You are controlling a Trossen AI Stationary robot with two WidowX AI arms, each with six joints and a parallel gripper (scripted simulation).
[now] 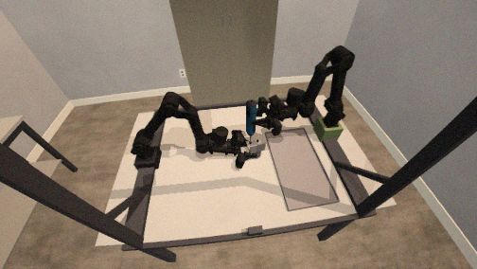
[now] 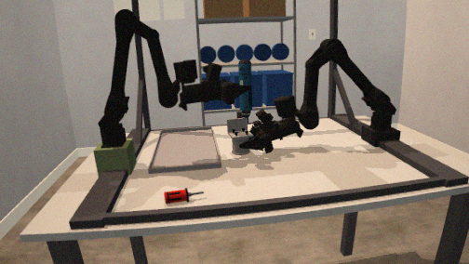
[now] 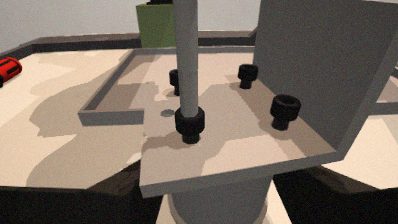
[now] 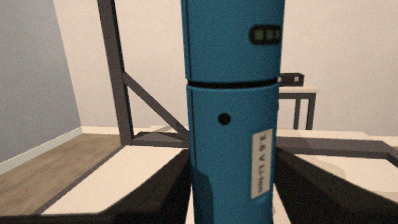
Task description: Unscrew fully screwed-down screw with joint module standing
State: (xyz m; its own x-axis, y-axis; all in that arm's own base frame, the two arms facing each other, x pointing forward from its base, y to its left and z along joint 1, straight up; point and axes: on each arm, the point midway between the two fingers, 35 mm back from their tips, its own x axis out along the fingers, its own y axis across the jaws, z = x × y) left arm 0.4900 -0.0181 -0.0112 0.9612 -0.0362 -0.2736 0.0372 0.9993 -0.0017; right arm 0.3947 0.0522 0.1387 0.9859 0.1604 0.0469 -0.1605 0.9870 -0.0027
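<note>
Now: the joint module 30 mm to the right of my left hand and 10 mm below it. Also, from my left hand: red-handled hand screwdriver 290 mm ahead, 230 mm to the right, 30 mm below; shallow grey tray 210 mm to the right, 100 mm behind, 30 mm below; grey L-shaped bracket 30 mm to the right, 30 mm above.
</note>
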